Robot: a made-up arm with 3 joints.
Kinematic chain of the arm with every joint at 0, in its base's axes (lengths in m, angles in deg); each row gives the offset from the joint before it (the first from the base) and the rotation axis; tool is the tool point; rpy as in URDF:
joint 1: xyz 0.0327 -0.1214 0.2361 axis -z
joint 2: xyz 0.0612 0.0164 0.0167 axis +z
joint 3: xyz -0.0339 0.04 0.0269 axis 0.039 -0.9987 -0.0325
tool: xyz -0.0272 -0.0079 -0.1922 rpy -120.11 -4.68 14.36
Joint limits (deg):
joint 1: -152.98..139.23
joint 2: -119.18..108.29
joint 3: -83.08..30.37
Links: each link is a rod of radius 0.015 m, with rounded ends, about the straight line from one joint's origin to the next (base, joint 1, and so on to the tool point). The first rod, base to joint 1, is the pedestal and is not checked.
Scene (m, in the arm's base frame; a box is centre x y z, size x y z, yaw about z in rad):
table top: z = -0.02
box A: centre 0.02 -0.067 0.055 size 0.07 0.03 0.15 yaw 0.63
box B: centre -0.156 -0.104 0 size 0.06 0.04 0.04 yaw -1.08
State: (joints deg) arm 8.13 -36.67 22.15
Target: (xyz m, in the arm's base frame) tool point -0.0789 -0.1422 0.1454
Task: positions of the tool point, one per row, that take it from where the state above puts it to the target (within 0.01 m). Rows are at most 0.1 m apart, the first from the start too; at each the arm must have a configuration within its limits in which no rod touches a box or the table.
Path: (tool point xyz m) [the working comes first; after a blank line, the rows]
Joints at the target: -10.65 13.77 -38.14
Straight joint move there: touches box A.

1: 0.1100 -0.0797 0.0856
2: 0.1046 -0.0525 0.0888
3: 0.1160 -0.0244 0.1007
4: 0.1434 -0.0033 0.1208
5: 0.1033 0.0248 0.1350
6: 0.0538 0.0384 0.1512
7: 0.0007 0.0347 0.1692
8: -0.0498 0.0132 0.1887
9: -0.0917 -0.0245 0.2095
10: -0.1025 -0.0680 0.1864
11: -0.0973 -0.1092 0.1649
12: -0.0789 -0.1422 0.1454

